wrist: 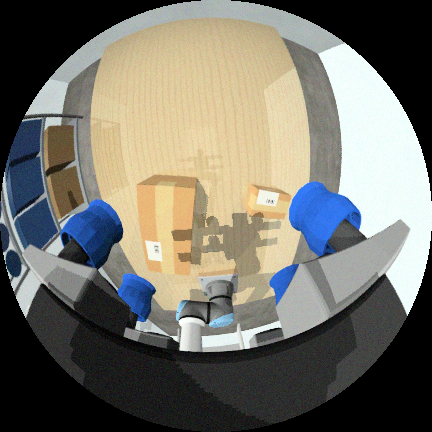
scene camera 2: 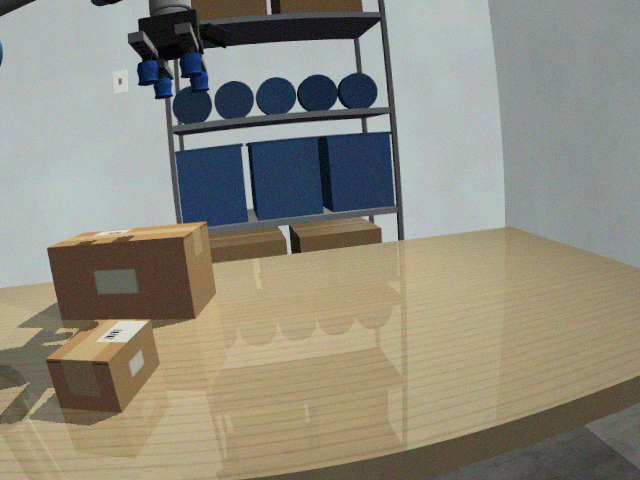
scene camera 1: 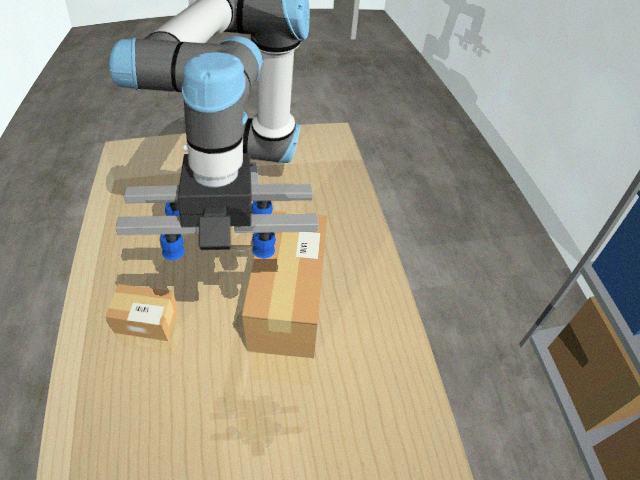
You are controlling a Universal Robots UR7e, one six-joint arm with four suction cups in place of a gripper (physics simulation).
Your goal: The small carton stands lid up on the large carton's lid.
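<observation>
The large carton stands on the table with its taped, labelled lid up. The small carton stands apart from it on the table, also lid up, with a white label on top. It is left of the large carton in scene camera 1 and right of it in the wrist view. My gripper, four blue suction cups on grey bars, is open and holds nothing. It hangs well above the table, with its right-hand cups near the large carton's far end in scene camera 1.
The wooden table carries both cartons. A shelf rack with blue bins, blue round items and brown boxes stands beyond the table's edge, on the large carton's side. The arm's base is at the table's far end in scene camera 1.
</observation>
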